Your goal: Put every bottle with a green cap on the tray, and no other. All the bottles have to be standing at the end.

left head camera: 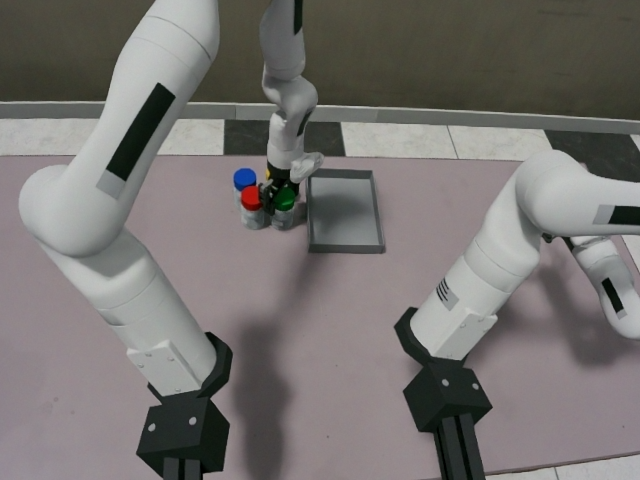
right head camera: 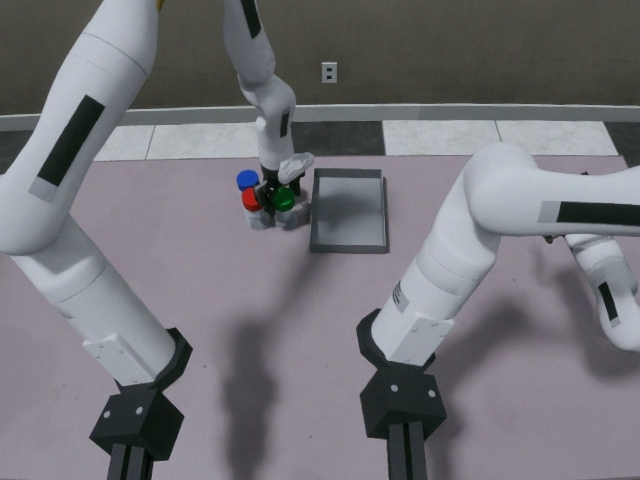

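A bottle with a green cap [left head camera: 284, 201] [right head camera: 284, 201] stands left of the grey tray [left head camera: 346, 249] [right head camera: 348, 249], off it. A red-capped bottle [left head camera: 251, 198] [right head camera: 251, 199] stands beside it on the left, with a blue-capped bottle [left head camera: 244, 178] [right head camera: 248, 179] behind. A sliver of yellow [left head camera: 268, 173] shows behind my left gripper in the left head view. My left gripper [left head camera: 281, 192] [right head camera: 280, 191] is open, low at the green cap, one finger between red and green caps, the other behind the green cap at its right. My right gripper [left head camera: 547, 237] [right head camera: 550, 238] is far right, mostly hidden by its arm.
The tray has a low raised rim and holds no bottle. The bottles stand close together, and the left arm's wrist hides the space behind the green cap. A wall [left head camera: 413, 62] [right head camera: 439, 56] runs behind the mat [left head camera: 336, 320] [right head camera: 320, 320].
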